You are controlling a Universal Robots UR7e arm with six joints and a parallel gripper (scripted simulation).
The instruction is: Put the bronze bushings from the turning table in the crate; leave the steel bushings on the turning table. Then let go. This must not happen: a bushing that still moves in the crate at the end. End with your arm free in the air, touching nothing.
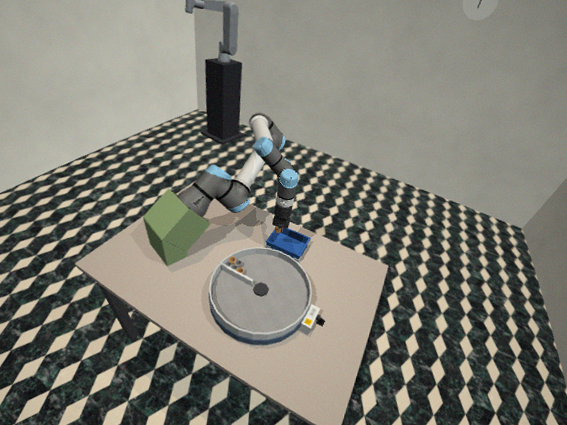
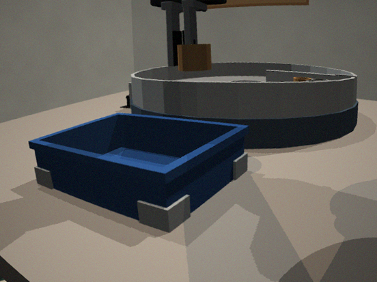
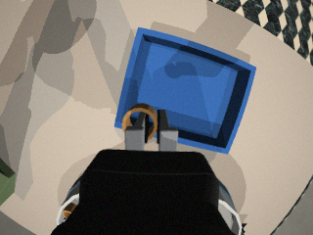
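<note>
Right now the blue crate is 110 mm below my hand, 40 mm to the left of it and 40 mm ahead of it. From my hand the other things lie so: turning table: 290 mm to the right, 120 mm ahead, 80 mm below.
</note>
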